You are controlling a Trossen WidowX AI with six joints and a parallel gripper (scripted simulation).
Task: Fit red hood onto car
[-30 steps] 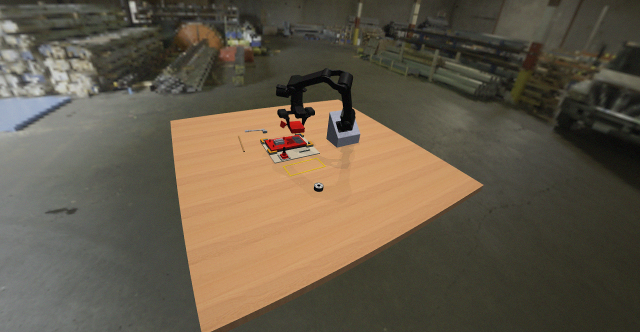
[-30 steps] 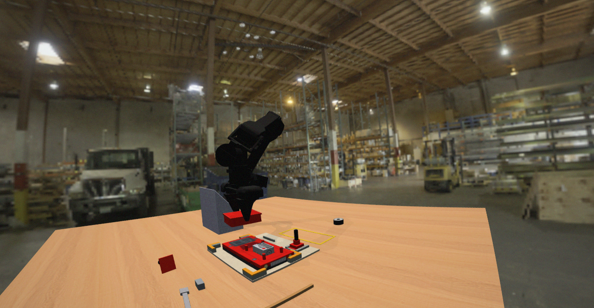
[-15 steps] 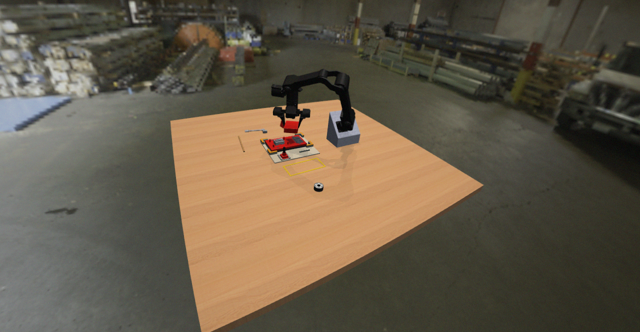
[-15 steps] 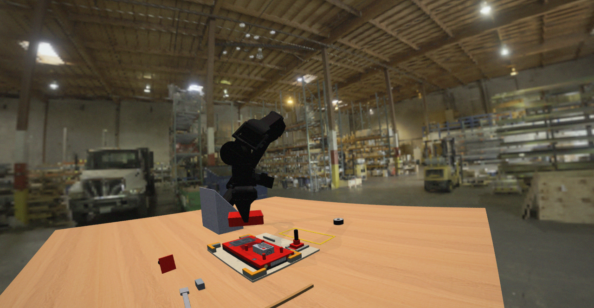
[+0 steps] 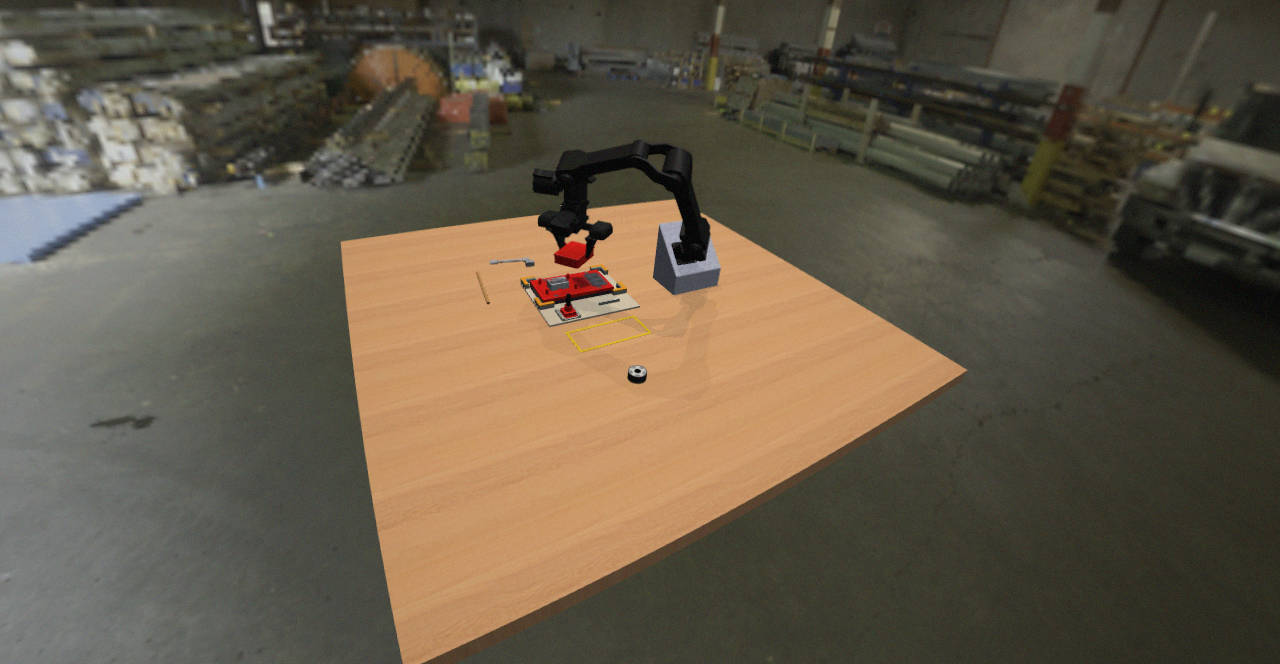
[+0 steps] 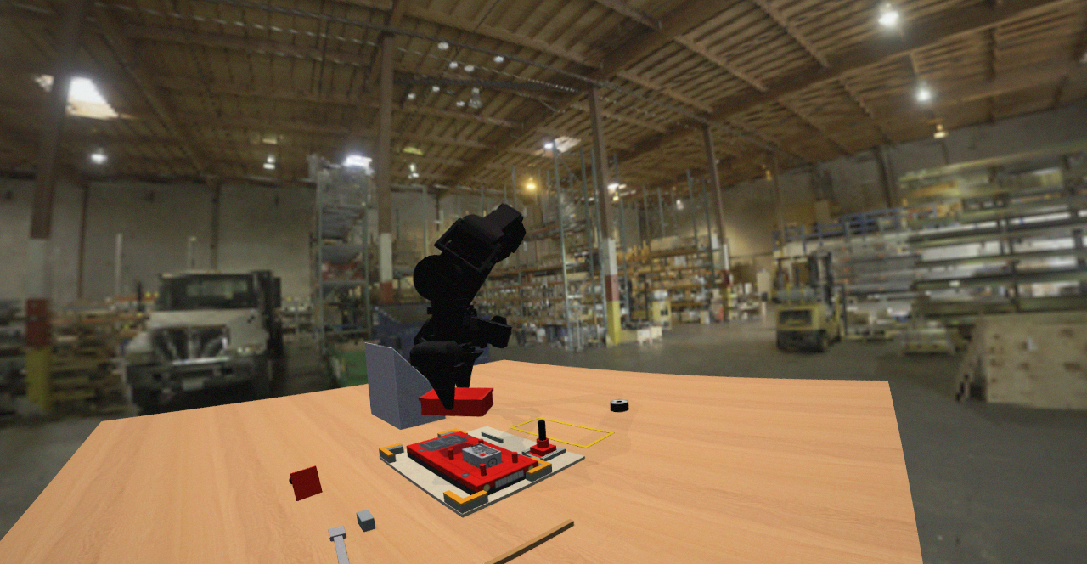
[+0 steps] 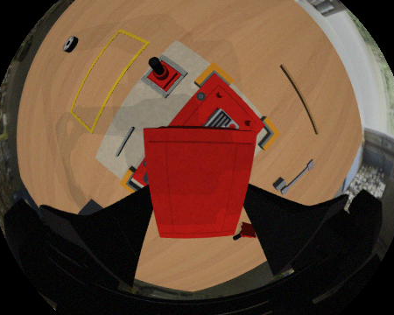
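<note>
My gripper tip is now 8 cm above the engine block, 5 cm short of it and 1 cm to the right of it. Round my gripper tip: jig plate 9 cm below, 1 cm to the left; thin stick 22 cm ahead, 10 cm to the right, 10 cm below; red hood 1 cm above.
</note>
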